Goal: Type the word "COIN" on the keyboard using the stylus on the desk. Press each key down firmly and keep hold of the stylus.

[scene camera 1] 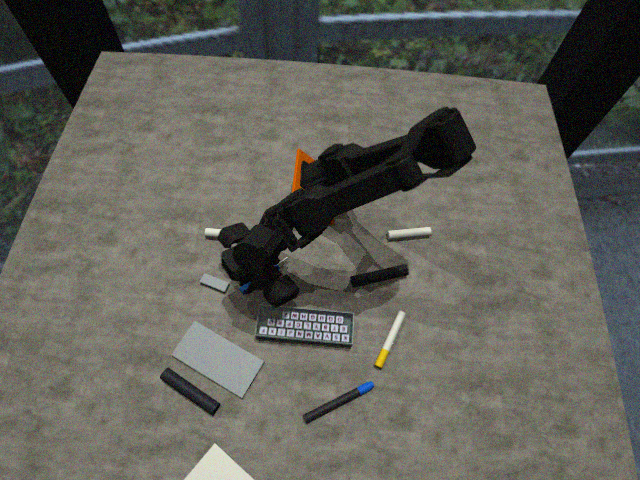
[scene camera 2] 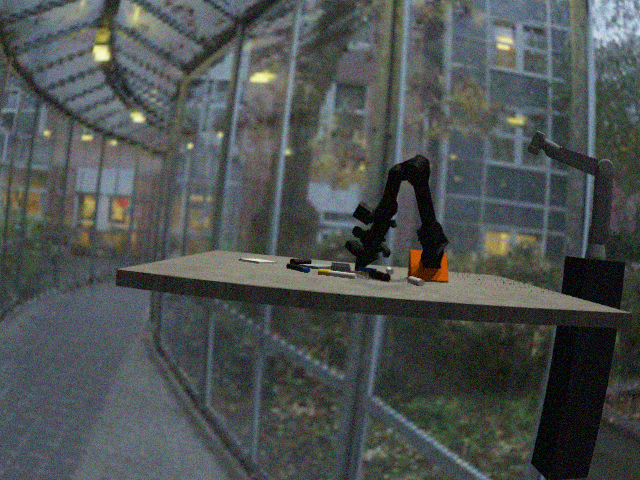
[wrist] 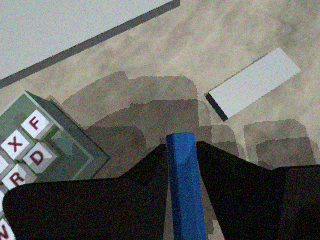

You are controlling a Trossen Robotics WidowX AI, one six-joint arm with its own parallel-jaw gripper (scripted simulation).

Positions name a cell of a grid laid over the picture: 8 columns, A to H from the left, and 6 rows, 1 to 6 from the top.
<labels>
gripper: scene camera 1 D4; scene camera 2 E4; wrist E4
</labels>
